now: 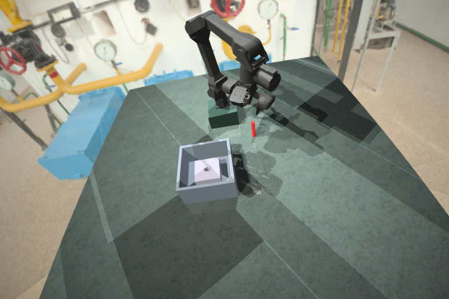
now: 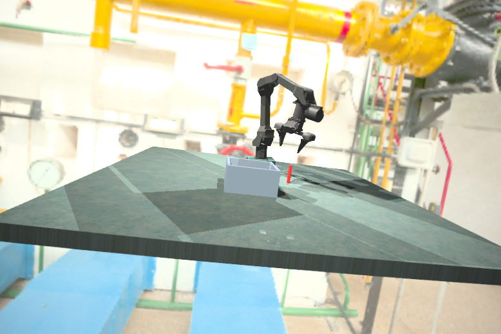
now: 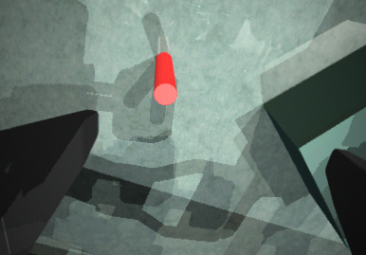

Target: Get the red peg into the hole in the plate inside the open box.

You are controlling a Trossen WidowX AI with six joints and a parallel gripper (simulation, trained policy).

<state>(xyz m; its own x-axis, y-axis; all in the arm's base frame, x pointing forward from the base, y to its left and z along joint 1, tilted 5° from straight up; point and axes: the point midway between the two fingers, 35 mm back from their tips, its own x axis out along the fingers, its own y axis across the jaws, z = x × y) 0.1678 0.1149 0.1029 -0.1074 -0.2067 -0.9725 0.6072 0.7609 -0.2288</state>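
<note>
Right now the red peg is 20 mm to the left of my gripper tip and 110 mm below it. From my gripper tip the other things lie so: grey box (180 mm ahead, 170 mm to the right, 120 mm below); then plate (180 mm ahead, 170 mm to the right, 100 mm below).
</note>
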